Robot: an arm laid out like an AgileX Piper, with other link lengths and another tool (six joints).
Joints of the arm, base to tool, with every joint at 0 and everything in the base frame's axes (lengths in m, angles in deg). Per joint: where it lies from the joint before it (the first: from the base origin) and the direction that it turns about. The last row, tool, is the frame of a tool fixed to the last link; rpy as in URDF.
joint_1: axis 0 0 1 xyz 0 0 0.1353
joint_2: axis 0 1 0 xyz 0 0 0
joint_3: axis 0 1 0 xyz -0.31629 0 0.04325
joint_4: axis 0.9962 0 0.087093 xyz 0.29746 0 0.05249
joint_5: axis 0 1 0 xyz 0 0 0
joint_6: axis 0.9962 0 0.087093 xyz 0.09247 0 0.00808
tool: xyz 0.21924 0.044 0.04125 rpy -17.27 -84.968 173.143
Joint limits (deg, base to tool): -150..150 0..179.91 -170..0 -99.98..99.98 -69.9..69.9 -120..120
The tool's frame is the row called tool.
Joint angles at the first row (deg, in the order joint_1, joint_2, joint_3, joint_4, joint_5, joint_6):
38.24 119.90 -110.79 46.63 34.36 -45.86
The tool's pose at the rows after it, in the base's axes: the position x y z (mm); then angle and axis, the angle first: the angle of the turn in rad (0 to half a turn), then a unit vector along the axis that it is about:
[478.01 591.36 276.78 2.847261 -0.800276 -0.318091 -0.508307]
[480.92 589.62 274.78 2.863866 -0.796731 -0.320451 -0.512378]
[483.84 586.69 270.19 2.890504 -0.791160 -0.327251 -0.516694]
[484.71 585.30 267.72 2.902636 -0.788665 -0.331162 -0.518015]
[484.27 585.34 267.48 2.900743 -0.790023 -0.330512 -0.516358]
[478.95 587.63 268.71 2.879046 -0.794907 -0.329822 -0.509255]
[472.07 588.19 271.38 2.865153 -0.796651 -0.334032 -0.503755]
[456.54 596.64 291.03 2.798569 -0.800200 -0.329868 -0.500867]
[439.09 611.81 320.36 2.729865 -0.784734 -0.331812 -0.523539]
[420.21 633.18 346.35 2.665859 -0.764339 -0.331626 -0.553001]
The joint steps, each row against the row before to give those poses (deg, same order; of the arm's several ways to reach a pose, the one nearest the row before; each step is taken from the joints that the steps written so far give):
0.00 0.00 0.00 -0.59 -0.39 0.00
0.00 0.00 0.00 -1.09 -0.40 0.00
0.00 0.00 0.00 -1.87 -0.26 0.00
0.00 0.00 0.00 -0.89 0.00 0.00
0.00 0.00 0.00 0.00 0.13 0.25
0.00 0.00 0.00 1.35 0.86 -0.02
0.00 -0.36 0.00 0.56 1.22 0.00
0.34 -0.76 0.00 4.51 1.13 -1.28
1.10 -0.70 0.00 6.65 -0.96 -5.55
2.09 0.00 0.00 7.66 -2.49 -7.17

